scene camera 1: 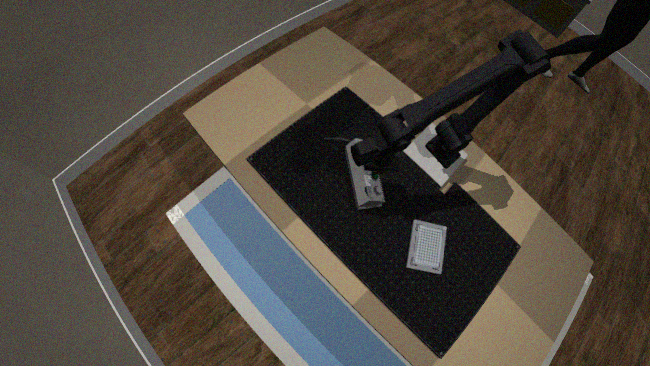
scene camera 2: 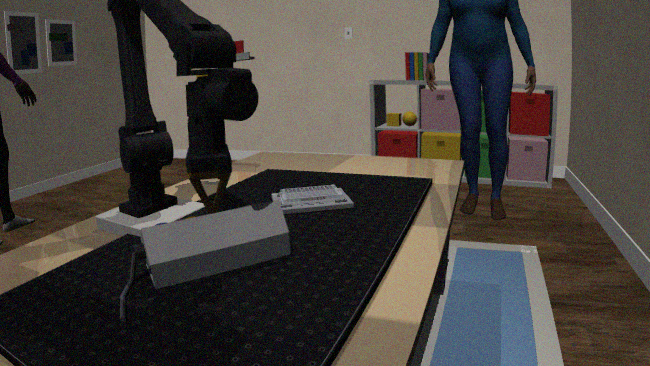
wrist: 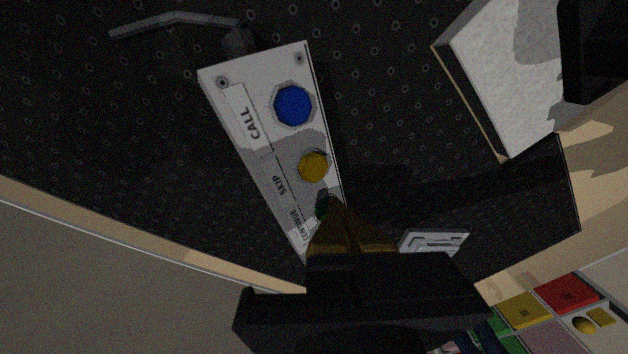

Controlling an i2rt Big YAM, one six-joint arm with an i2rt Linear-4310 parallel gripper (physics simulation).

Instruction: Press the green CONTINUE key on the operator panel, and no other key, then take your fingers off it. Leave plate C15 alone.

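Pixels of known places: gripper, fingertip midpoint: [scene camera 1: 376,172] [wrist: 332,201]; arm's base, origin of the base link: [scene camera 1: 442,151] [scene camera 2: 148,207] [wrist: 610,25].
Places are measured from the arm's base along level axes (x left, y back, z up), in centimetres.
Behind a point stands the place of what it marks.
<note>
The grey operator panel [scene camera 1: 356,186] @[x -8.4, y -36.8, z 3.1 cm] [scene camera 2: 215,239] @[x -12.9, y -34.1, z 3.6 cm] [wrist: 257,67] @[x -19.0, y -25.3, z 5.3 cm] stands on the black mat. Its green CONTINUE key [scene camera 1: 375,176] @[x -6.8, y -30.6, z 5.5 cm] [wrist: 321,206] @[x -8.4, y -30.2, z 5.6 cm] is partly hidden by my fingertips in the wrist view. The yellow SKIP key [wrist: 313,166] @[x -11.9, y -27.7, z 5.5 cm] and the blue CALL key [wrist: 293,105] @[x -16.1, y -25.4, z 5.5 cm] lie further along the panel. My gripper [scene camera 2: 214,206] @[x -7.8, y -29.2, z 5.3 cm] [wrist: 332,201] @[x -7.8, y -29.2, z 5.3 cm] is shut and empty, with its tips at the green key; whether they touch or press it cannot be told. In scene camera 2 the panel's top edge hides the key. Plate C15 [scene camera 1: 427,247] @[x 21.4, y -30.6, z 0.0 cm] [scene camera 2: 315,198] @[x 18.3, y -33.1, z 0.7 cm] [wrist: 435,241] @[x 16.8, y -25.5, z 0.2 cm] lies flat on the mat, apart from the panel.
The arm's white base plate [scene camera 1: 425,159] @[x -1.8, y -8.0, z -0.3 cm] [scene camera 2: 117,223] @[x -10.3, y -2.1, z -0.1 cm] [wrist: 500,75] @[x -3.1, y -9.6, z -0.3 cm] stands beside the mat [scene camera 1: 320,200] @[x -12.8, y -47.8, z -1.5 cm]. A grey cable [scene camera 2: 129,285] @[x -24.5, y -26.3, z -0.9 cm] [wrist: 172,18] @[x -27.0, y -28.1, z -0.8 cm] leaves the panel's CALL end. A person [scene camera 2: 480,60] stands beyond the table, before a shelf unit [scene camera 2: 391,82].
</note>
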